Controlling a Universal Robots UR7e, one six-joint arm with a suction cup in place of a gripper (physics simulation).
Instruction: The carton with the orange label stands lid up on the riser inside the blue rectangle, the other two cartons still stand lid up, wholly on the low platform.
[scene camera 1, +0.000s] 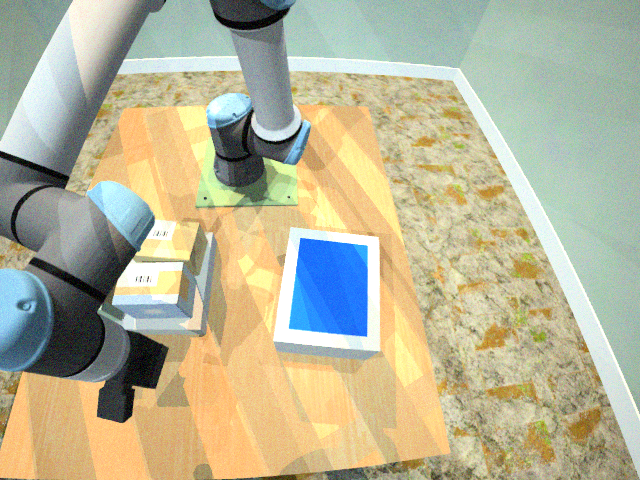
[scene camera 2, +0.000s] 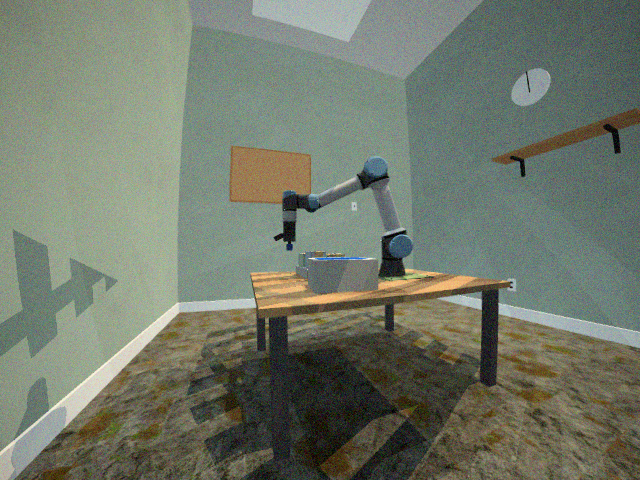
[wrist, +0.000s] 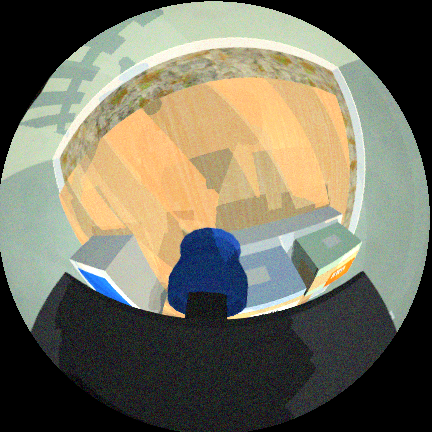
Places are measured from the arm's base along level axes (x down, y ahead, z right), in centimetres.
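Where they show: end effector, tool point: (scene camera 2: 289, 250) (wrist: 209, 253); arm's base, origin of the base link: (scene camera 1: 239, 168) (scene camera 2: 392, 274).
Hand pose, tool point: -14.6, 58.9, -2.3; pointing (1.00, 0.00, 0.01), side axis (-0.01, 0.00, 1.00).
Things, the pixels of their top centre, and the offset from my tool point, as dx, dy, dz. Level surfaces: height alone.
- carton with the orange label, middle of its top: (wrist: 336, 270) (scene camera 2: 307, 253) +2.4, -11.1, +21.9
- low platform, middle of its top: (wrist: 282, 273) (scene camera 1: 138, 277) +10.5, -18.4, +15.0
- blue-sided carton, middle of its top: (wrist: 261, 313) (scene camera 1: 147, 282) (scene camera 2: 315, 251) +0.8, -14.5, +6.5
- tan carton, middle of its top: (scene camera 1: 164, 238) (scene camera 2: 333, 254) +2.5, -25.4, +8.1
- white riser, middle of its top: (scene camera 1: 331, 284) (wrist: 110, 297) (scene camera 2: 340, 258) +3.3, -21.3, -28.7
- blue rectangle, middle of its top: (scene camera 1: 331, 284) (wrist: 110, 297) (scene camera 2: 340, 258) +3.3, -21.3, -28.7
- wooden table, its level: dx +15.3
The carton with the orange label (wrist: 327, 244) stands lid up at the right end of the low platform (scene camera 1: 208, 281) (wrist: 290, 226); in scene camera 1 the arm hides it. Beside it the blue-sided carton (scene camera 1: 155, 305) (wrist: 275, 282) stands lid up on the platform. The tan carton (scene camera 1: 175, 248) stands lid up behind that one. The white riser (scene camera 1: 326, 348) (scene camera 2: 343, 277) (wrist: 134, 274) bears the blue rectangle (scene camera 1: 330, 286) (wrist: 102, 287), with no carton on it. My suction gripper (scene camera 2: 289, 247) (wrist: 208, 272) is open and empty, high above the table in front of the platform; its cup is hidden in scene camera 1.
The wooden table (scene camera 1: 289, 413) (scene camera 2: 434, 290) holds the platform at the left and the riser to its right. The arm's base stands on a green plate (scene camera 1: 248, 198) behind them. The arm's forearm and wrist hang over the left side in scene camera 1.
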